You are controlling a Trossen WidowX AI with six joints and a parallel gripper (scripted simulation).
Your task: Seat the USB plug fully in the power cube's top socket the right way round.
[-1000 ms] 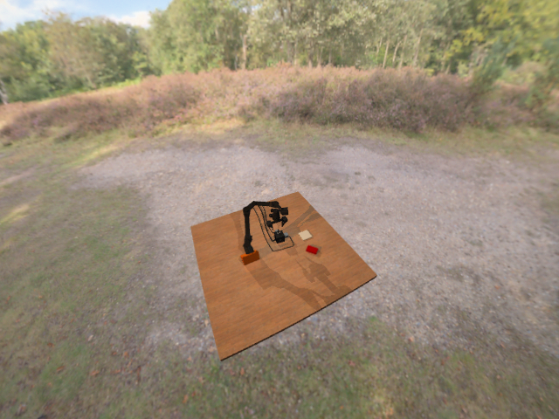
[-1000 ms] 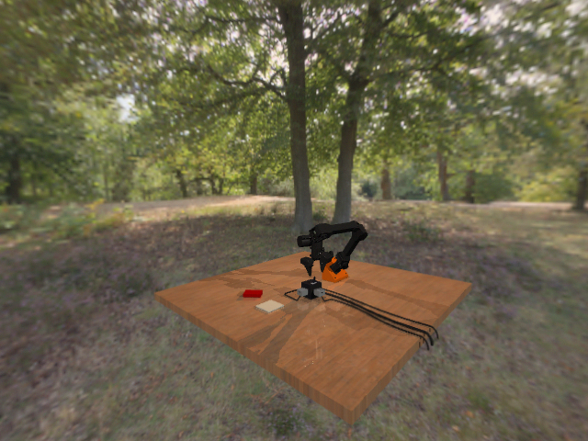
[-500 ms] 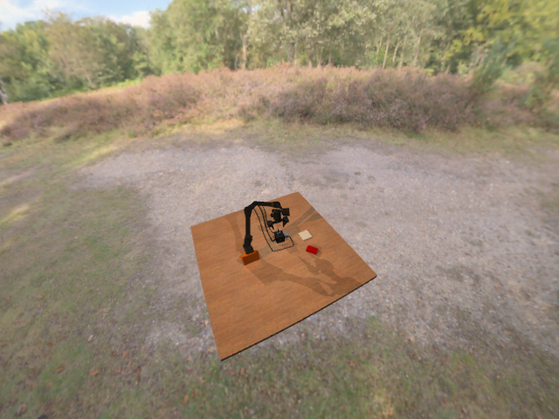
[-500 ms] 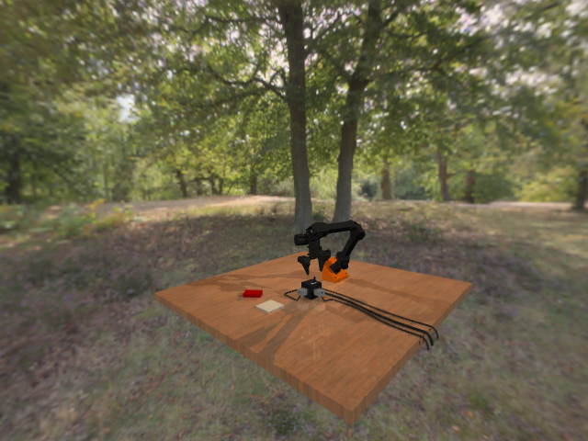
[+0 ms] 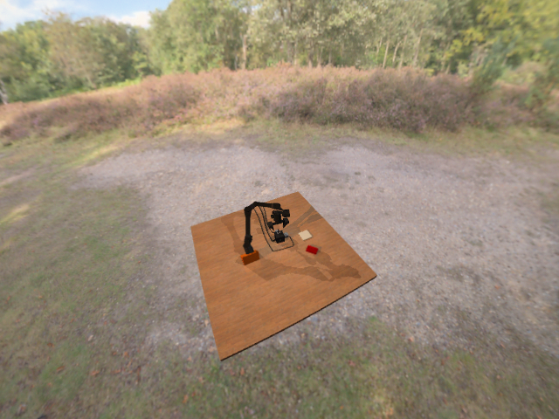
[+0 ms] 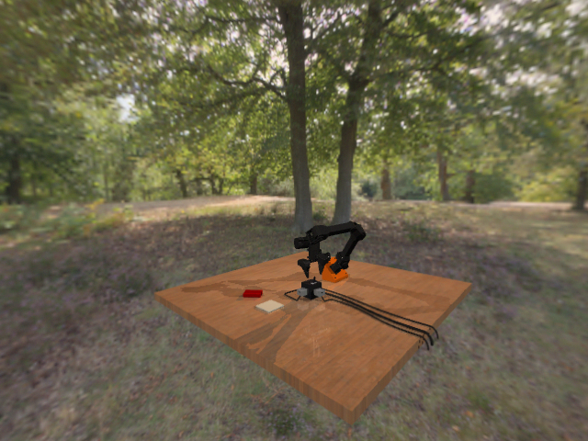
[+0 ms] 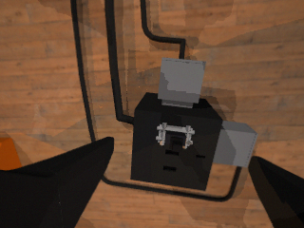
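The USB plug lies 2 cm below my gripper tip. From my gripper tip the other things lie so: beige tile (22 cm ahead, 12 cm to the right, 11 cm below); then red block (30 cm to the right, 16 cm ahead, 11 cm below).
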